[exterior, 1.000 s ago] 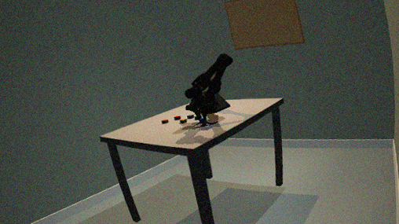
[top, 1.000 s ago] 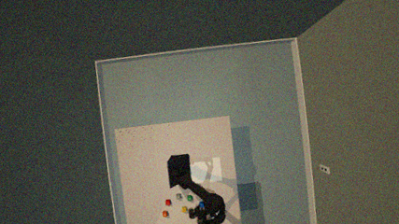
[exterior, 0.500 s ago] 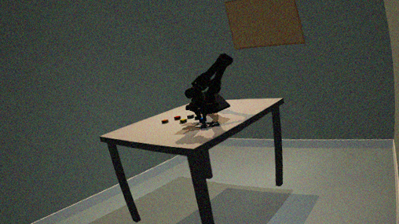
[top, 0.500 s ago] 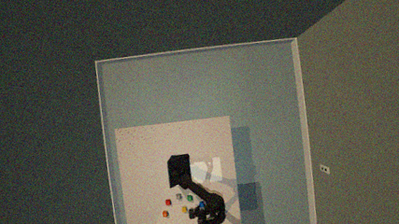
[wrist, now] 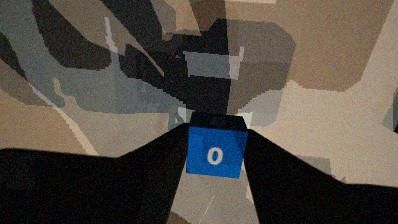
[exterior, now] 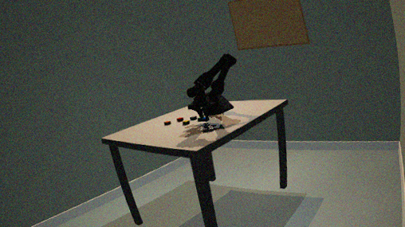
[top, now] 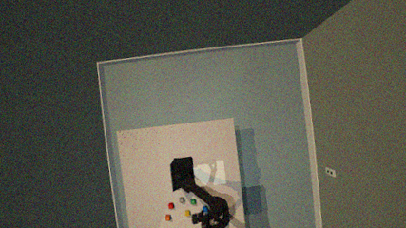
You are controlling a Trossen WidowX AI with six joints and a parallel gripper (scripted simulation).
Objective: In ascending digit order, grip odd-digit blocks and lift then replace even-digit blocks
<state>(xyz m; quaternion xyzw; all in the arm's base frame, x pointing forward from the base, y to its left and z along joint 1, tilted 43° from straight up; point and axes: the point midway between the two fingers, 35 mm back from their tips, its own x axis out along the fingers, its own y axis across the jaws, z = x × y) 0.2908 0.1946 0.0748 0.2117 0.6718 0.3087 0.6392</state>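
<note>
Now: the green block 90 mm to the right of my gripper tip, 60 mm behind it and 10 mm below it. Round my gripper tip: grey block 180 mm to the right, 70 mm behind, 10 mm below; then yellow block 140 mm to the right, 30 mm ahead, 10 mm below; then blue block 10 mm behind.
</note>
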